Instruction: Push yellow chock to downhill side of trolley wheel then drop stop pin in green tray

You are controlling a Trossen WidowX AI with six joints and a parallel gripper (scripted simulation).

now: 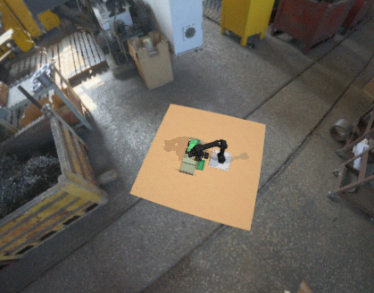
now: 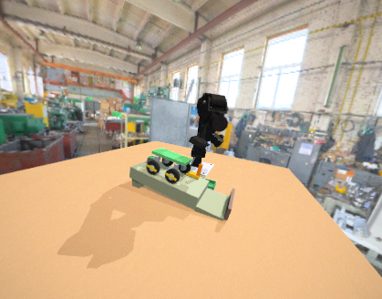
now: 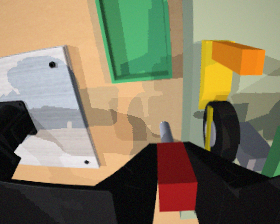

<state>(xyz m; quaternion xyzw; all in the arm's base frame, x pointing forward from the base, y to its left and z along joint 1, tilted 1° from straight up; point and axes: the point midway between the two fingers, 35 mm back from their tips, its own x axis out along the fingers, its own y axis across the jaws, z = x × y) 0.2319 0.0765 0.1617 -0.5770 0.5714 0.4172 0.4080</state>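
My gripper tip is now 150 mm above the green tray, 50 mm to the right of it and 20 mm past it. Also, from my gripper tip: yellow chock (60 mm below, 50 mm ahead, 20 mm to the left); then trolley (100 mm ahead, 70 mm to the right, 30 mm below); then stop pin (right at my gripper tip).
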